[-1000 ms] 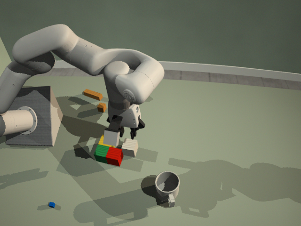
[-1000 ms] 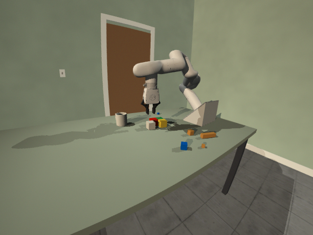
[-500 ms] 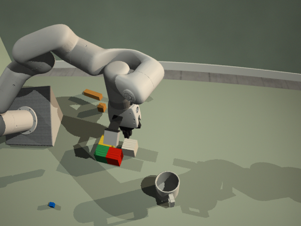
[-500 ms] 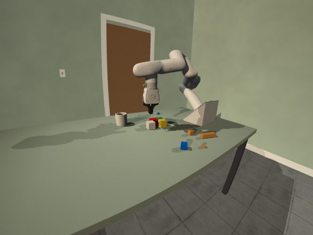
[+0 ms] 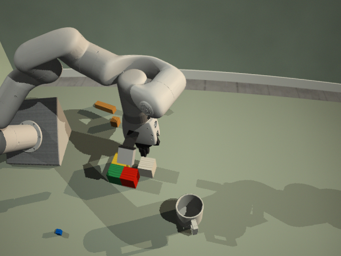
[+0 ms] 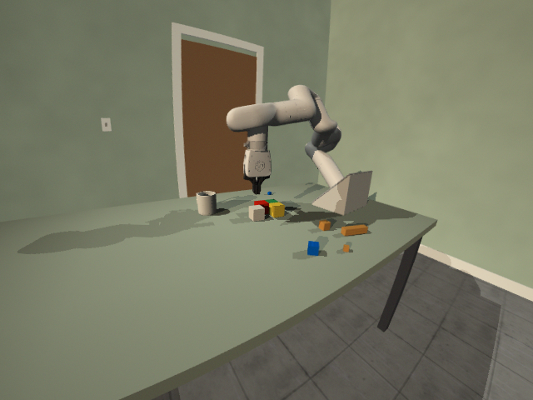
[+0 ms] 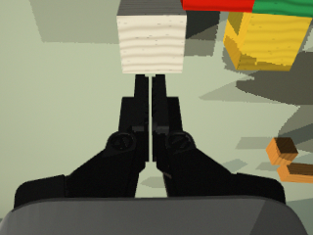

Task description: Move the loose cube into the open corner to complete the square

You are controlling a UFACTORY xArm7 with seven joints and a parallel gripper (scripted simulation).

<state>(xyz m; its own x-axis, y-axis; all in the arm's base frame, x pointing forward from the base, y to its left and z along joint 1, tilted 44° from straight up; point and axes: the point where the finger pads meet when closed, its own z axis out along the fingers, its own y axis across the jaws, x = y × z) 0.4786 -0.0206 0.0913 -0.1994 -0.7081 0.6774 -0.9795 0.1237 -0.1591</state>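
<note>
Now: hand 10 cm above the beige cube. The rest, counted from my hand: long orange block (32 cm to the left, 22 cm behind, 11 cm below); red cube (10 cm below, 6 cm behind, 4 cm to the right); yellow cube (10 cm below, 10 cm behind, 2 cm to the left).
</note>
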